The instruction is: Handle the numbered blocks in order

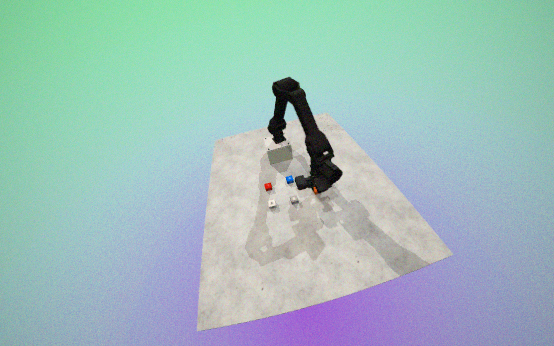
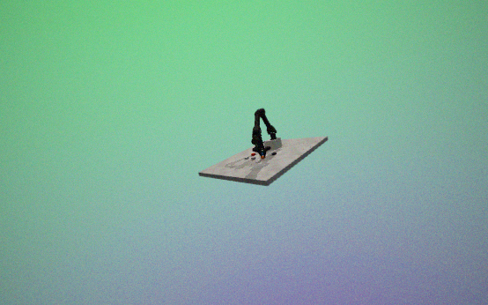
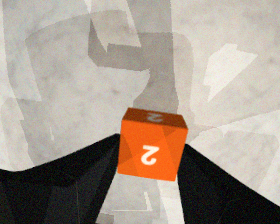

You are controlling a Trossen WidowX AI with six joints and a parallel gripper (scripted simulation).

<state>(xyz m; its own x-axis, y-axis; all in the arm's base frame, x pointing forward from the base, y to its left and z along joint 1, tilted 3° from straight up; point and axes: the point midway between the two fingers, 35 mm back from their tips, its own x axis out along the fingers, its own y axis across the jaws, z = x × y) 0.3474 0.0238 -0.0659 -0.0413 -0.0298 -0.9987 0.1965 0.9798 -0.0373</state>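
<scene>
The blue block lies 12 cm behind my gripper tip and 8 cm to the right of it. Round my gripper tip: orange block right at my gripper tip; then black block 10 cm behind, 7 cm to the left; then grey block 12 cm to the right.
</scene>
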